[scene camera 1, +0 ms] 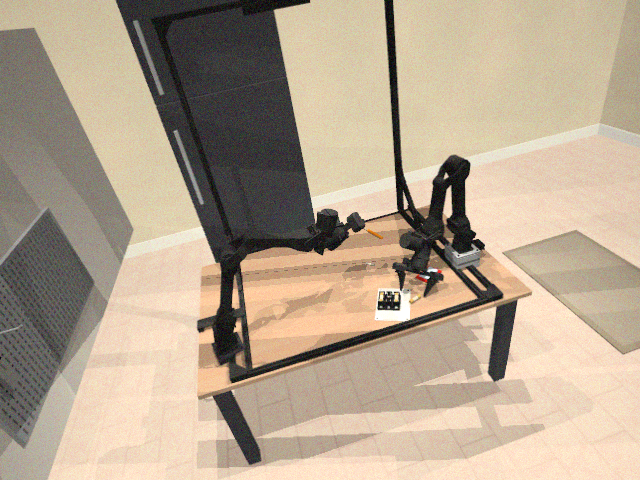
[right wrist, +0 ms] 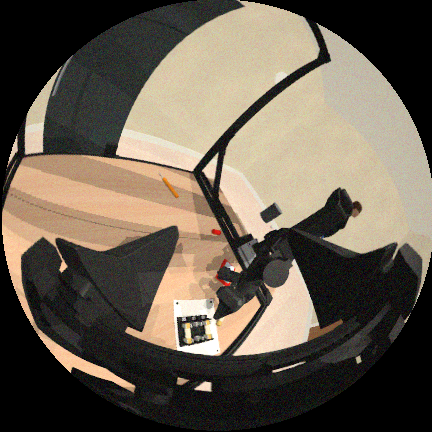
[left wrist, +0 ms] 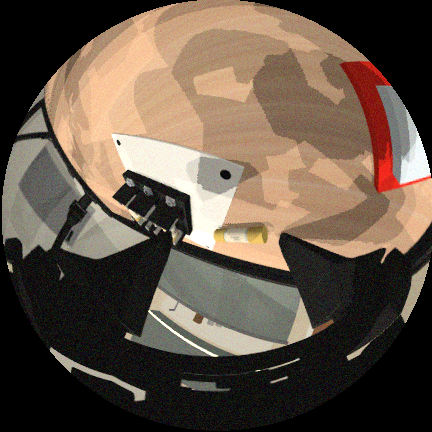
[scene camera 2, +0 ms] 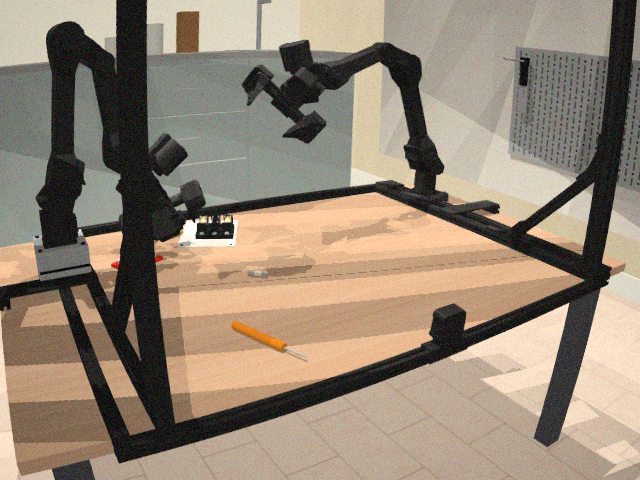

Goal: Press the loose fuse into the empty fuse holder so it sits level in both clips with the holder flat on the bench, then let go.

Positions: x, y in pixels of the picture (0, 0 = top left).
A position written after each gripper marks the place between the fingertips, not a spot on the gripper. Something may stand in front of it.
The right gripper [scene camera 2: 266, 119] is open, with nothing in its grasp. A red-framed white card [left wrist: 392, 165] rests on the table.
